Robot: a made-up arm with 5 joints. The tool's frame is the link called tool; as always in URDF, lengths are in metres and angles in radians. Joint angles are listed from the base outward. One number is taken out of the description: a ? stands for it. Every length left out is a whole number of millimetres.
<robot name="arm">
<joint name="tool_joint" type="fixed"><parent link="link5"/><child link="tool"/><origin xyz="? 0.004 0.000" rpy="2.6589 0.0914 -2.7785"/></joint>
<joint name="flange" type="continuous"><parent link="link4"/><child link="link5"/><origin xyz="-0.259 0.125 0.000" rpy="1.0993 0.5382 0.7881"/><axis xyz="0 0 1"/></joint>
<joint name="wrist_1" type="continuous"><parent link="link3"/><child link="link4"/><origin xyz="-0.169 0.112 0.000" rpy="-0.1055 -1.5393 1.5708"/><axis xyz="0 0 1"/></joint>
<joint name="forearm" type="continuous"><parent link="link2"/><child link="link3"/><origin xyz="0.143 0.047 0.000" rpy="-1.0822 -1.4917 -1.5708"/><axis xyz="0 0 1"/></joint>
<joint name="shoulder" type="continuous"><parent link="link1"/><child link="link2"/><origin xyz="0.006 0.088 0.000" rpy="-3.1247 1.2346 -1.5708"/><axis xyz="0 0 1"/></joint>
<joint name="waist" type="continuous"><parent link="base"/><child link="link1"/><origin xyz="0.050 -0.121 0.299" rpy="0.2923 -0.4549 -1.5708"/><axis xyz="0 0 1"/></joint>
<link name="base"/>
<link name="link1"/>
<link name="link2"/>
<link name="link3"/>
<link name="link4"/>
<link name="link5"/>
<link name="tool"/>
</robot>
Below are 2 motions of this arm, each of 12 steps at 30 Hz.
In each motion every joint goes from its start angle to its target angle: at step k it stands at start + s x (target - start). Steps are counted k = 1, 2, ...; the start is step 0. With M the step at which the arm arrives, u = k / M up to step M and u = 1 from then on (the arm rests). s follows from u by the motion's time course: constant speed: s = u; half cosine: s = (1 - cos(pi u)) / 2; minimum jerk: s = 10 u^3 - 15 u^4 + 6 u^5.
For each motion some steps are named. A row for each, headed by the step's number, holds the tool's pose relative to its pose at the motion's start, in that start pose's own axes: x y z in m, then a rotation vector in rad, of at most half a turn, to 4 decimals.
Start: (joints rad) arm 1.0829 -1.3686 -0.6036 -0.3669 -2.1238
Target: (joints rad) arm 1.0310 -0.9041 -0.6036 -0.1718 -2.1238
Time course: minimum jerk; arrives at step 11
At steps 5, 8, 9, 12:
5: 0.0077 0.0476 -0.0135 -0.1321 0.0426 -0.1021
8: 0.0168 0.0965 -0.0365 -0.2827 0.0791 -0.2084
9: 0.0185 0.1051 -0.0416 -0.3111 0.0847 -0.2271
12: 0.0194 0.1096 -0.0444 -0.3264 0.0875 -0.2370

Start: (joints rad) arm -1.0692 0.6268 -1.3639 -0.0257 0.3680
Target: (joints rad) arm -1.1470 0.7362 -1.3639 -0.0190 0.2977
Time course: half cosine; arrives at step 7
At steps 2, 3, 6, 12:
2: -0.0070 0.0020 -0.0056 -0.0056 -0.0327 0.0071
3: -0.0143 0.0041 -0.0118 -0.0118 -0.0674 0.0150
6: -0.0330 0.0093 -0.0304 -0.0311 -0.1647 0.0391
12: -0.0346 0.0098 -0.0321 -0.0330 -0.1732 0.0414

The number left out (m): 0.066
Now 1 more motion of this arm.
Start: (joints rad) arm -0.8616 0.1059 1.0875 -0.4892 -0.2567
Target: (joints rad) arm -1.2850 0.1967 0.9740 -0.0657 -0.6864
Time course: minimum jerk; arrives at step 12
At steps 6, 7, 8, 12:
6: 0.0648 -0.0076 -0.0222 0.0869 0.1394 -0.0009
7: 0.0801 -0.0132 -0.0328 0.1245 0.1712 -0.0076
8: 0.0917 -0.0191 -0.0435 0.1614 0.1945 -0.0161
12: 0.1054 -0.0295 -0.0618 0.2233 0.2203 -0.0336

